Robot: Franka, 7 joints.
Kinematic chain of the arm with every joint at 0, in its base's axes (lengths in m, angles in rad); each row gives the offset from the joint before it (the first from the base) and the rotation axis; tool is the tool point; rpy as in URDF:
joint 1: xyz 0 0 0.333 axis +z
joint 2: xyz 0 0 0 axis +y
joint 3: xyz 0 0 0.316 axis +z
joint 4: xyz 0.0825 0 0 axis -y
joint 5: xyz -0.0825 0 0.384 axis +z
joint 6: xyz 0 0 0 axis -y
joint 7: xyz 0.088 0 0 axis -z
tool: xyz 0 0 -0.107 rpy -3.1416 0 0
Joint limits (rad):
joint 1: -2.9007..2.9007
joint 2: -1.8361..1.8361
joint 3: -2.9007..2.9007
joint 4: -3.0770..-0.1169
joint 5: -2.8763..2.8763
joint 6: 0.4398..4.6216
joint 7: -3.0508..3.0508
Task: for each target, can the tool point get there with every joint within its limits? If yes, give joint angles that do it. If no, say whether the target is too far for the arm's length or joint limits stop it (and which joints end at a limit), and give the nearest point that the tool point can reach.
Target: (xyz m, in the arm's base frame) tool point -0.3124 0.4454 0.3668
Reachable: yes | joints 1.5044 0.2168 0.7691 -1.9701 -0.4135 1.7135 -1.6698
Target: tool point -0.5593 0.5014 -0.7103
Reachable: no: too far | nearest point -0.3965 0.3555 -0.2987 | short by 0.466 m
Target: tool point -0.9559 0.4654 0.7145
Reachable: no: too far | nearest point -0.7260 0.3535 0.6227 | short by 0.272 m
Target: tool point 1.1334 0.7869 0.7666
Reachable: no: too far | nearest point 0.6723 0.4668 0.5902 | short by 0.588 m
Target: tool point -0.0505 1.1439 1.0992
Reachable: no: too far | nearest point -0.0314 0.7123 0.8101 | short by 0.520 m
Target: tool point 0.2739 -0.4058 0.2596
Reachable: yes | joints -2.0179 0.7059 0.7981 -2.2013 -1.7775 3.6445 -0.1228
